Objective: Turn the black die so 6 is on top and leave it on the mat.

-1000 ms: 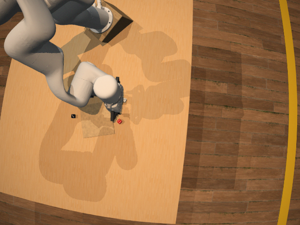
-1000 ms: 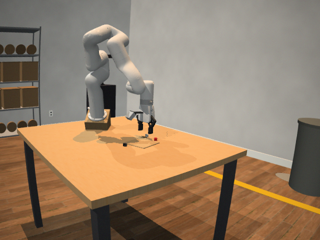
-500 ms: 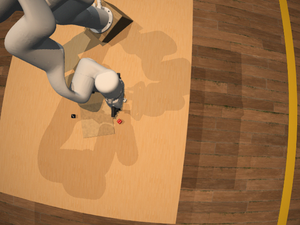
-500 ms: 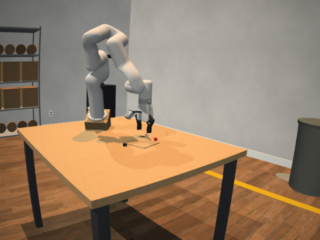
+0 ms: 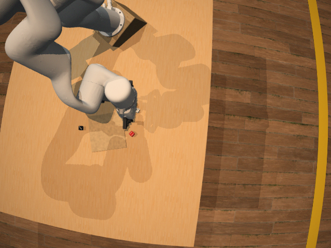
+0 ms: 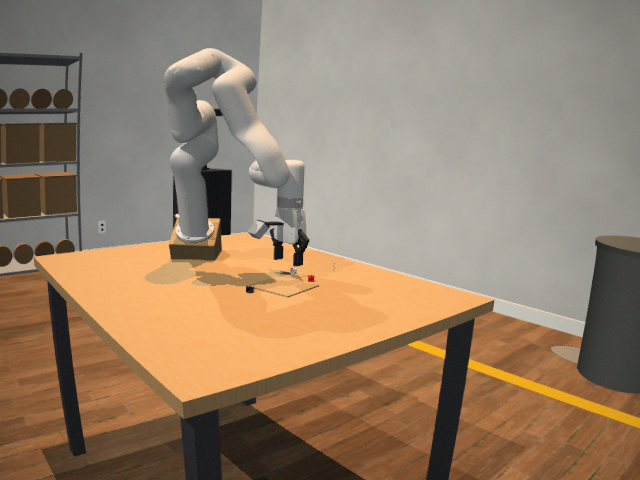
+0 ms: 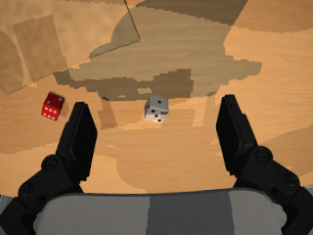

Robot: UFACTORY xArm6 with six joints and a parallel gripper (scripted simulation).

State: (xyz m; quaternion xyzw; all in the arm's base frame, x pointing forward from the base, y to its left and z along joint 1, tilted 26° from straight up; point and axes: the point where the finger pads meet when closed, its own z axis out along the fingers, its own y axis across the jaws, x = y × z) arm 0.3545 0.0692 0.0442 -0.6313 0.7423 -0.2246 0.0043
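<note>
Now: hand 4 cm above the white die and 2 cm to the right of it. Round my hand: tan mat 11 cm to the right, 7 cm ahead, 4 cm below; then red die 9 cm ahead, 4 cm below, 1 cm to the right; then black die 21 cm to the right, 5 cm ahead, 4 cm below.
</note>
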